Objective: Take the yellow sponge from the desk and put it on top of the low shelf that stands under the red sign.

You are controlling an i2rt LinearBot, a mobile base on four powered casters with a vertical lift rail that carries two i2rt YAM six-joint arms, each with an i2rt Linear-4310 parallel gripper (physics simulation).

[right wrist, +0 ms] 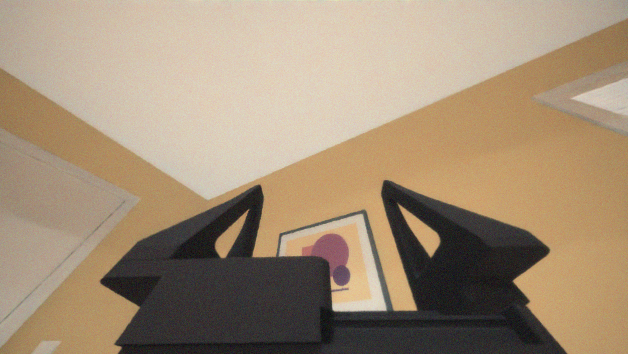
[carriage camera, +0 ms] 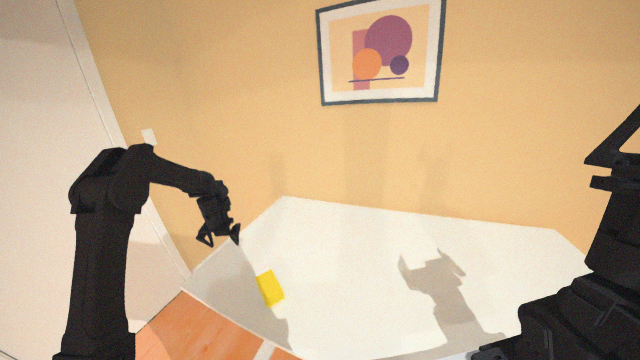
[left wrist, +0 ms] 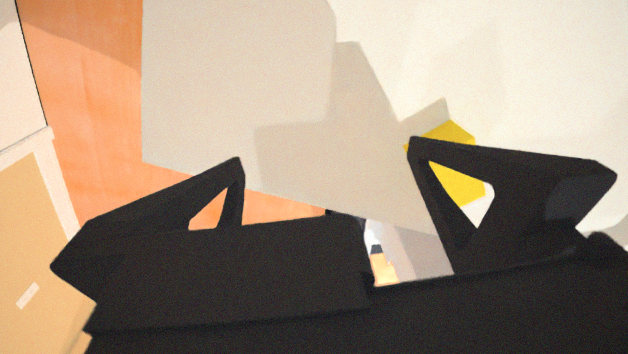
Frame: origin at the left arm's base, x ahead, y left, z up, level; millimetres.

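Seen in the pictures: left gripper, fingertip midpoint: (carriage camera: pixel 225 245) (left wrist: pixel 325 156); right gripper, fingertip midpoint: (right wrist: pixel 321 188).
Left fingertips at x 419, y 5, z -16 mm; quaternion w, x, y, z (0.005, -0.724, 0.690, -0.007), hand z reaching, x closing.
A point is followed by its place in that frame.
The yellow sponge (carriage camera: pixel 269 288) {x 299, y -167, z -101 mm} lies on the white desk (carriage camera: pixel 384 277) {x 328, y -560, z -146 mm} near its left front edge. My left gripper (carriage camera: pixel 218 237) {x 419, y 5, z -16 mm} is open and empty, hanging above the desk's left corner, up and to the left of the sponge. In the left wrist view the sponge (left wrist: pixel 452 167) shows partly behind one finger of the open left gripper (left wrist: pixel 324 152). My right gripper (right wrist: pixel 321 188) {x 40, y -697, z 436 mm} is open and empty and points up at the wall and ceiling; in the carriage view only the right arm's dark body (carriage camera: pixel 599 268) {x 17, y -669, z 242 mm} shows at the right edge. The low shelf and red sign are out of view.
A framed picture (carriage camera: pixel 379 51) {x 795, y -675, z 644 mm} hangs on the orange wall behind the desk. A white door (carriage camera: pixel 44 178) {x 586, y 954, z 272 mm} stands at the left. Orange wooden floor (carriage camera: pixel 196 331) {x 510, y 553, z -866 mm} shows below the desk's left edge.
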